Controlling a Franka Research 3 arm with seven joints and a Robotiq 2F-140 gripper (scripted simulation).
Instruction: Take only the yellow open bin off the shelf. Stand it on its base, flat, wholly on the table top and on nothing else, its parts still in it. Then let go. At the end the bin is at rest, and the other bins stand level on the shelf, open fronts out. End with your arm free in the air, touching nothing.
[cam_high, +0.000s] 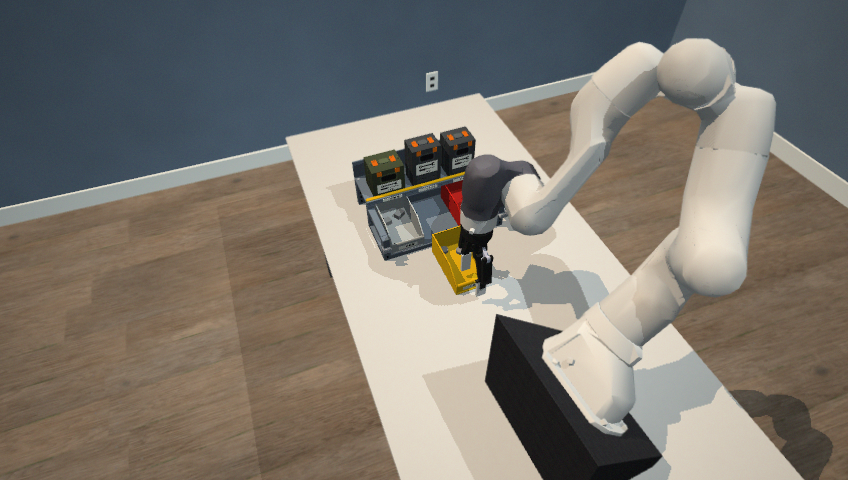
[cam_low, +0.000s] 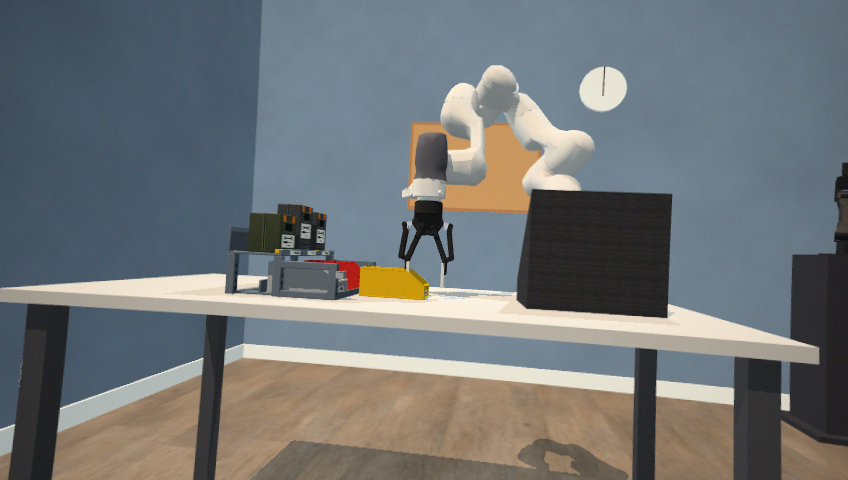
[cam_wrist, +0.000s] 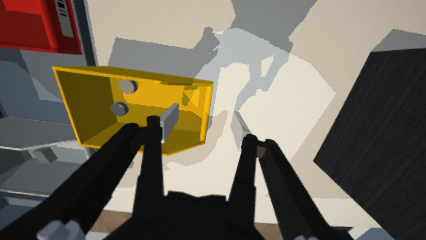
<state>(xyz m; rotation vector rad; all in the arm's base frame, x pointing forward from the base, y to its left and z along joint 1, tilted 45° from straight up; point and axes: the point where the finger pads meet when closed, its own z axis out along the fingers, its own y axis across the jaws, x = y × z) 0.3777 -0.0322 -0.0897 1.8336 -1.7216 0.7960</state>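
Right now the yellow open bin is 80 mm ahead of my hand and 20 mm below it. The rest, counted from my hand: grey bin 270 mm ahead, 120 mm to the left, 10 mm below; red bin 280 mm ahead, 100 mm to the right, 10 mm below.
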